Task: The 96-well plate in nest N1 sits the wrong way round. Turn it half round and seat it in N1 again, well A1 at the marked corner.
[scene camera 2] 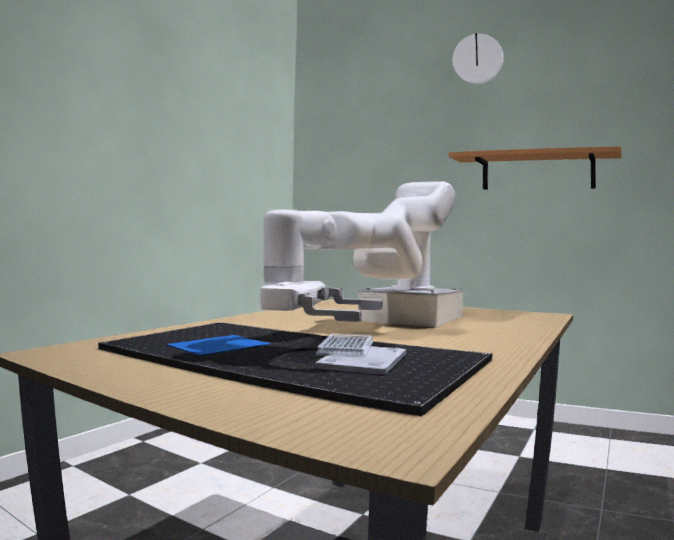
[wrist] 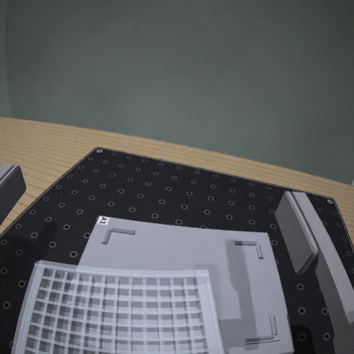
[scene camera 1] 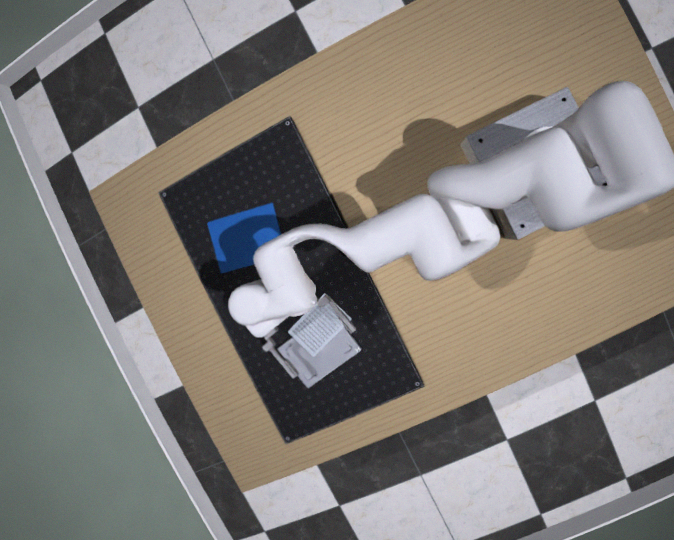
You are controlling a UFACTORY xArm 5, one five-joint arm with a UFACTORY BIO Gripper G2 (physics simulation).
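The clear 96-well plate [scene camera 1: 317, 329] [scene camera 2: 344, 343] [wrist: 120, 310] lies off its seat, overlapping one side of the pale grey nest N1 [scene camera 1: 338, 355] [scene camera 2: 389, 358] [wrist: 175, 250] and reaching out past its edge over the black board. Its underside is hidden, and whether it tilts is hard to tell. The nest's A1 label [wrist: 104, 220] shows beside a corner bracket in the wrist view; several brackets are uncovered. The plate's own A1 corner cannot be made out. My gripper [scene camera 1: 324, 353] [scene camera 2: 369, 310] [wrist: 157, 212] is open and empty, above the plate and nest, its fingers spread wide.
The black perforated board [scene camera 1: 236, 163] [scene camera 2: 438, 388] [wrist: 200, 187] bears the nest and a flat blue rectangle [scene camera 1: 268, 214] [scene camera 2: 196, 345], partly in the arm's shadow. The arm's base block [scene camera 1: 520, 118] [scene camera 2: 413, 308] stands on the wooden table [scene camera 1: 393, 84] [scene camera 2: 315, 427] beyond the board.
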